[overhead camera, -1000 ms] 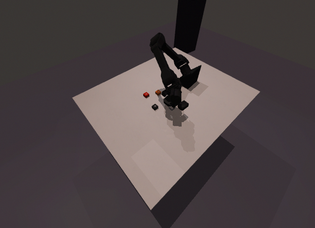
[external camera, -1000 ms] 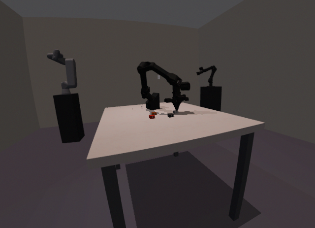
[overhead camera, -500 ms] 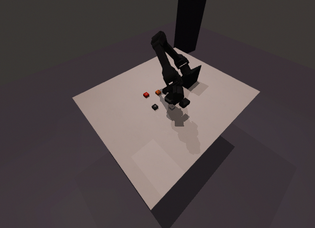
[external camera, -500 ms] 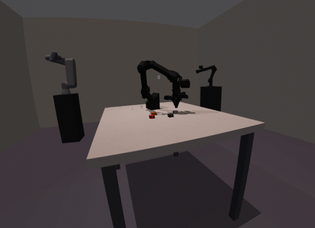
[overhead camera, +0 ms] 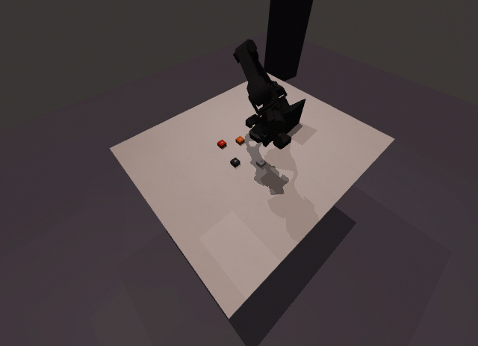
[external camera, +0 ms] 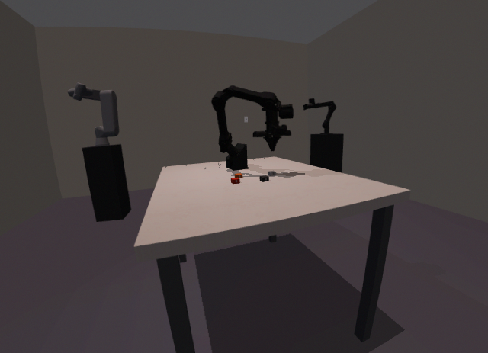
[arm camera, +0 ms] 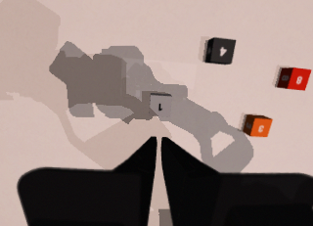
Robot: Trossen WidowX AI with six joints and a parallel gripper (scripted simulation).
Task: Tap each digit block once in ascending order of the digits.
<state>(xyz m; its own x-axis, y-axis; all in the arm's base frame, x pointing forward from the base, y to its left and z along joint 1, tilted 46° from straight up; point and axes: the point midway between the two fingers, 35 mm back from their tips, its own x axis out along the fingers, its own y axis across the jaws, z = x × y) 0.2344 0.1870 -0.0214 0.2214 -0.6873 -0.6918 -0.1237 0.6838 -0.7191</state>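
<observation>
The orange block is 18 cm to the right of my gripper tip and 11 cm below it. Also, from my gripper tip: grey block: 11 cm below, 1 cm to the right; then black block: 11 cm below, 10 cm ahead, 8 cm to the right; then red block: 21 cm to the right, 11 cm below, 8 cm ahead.
</observation>
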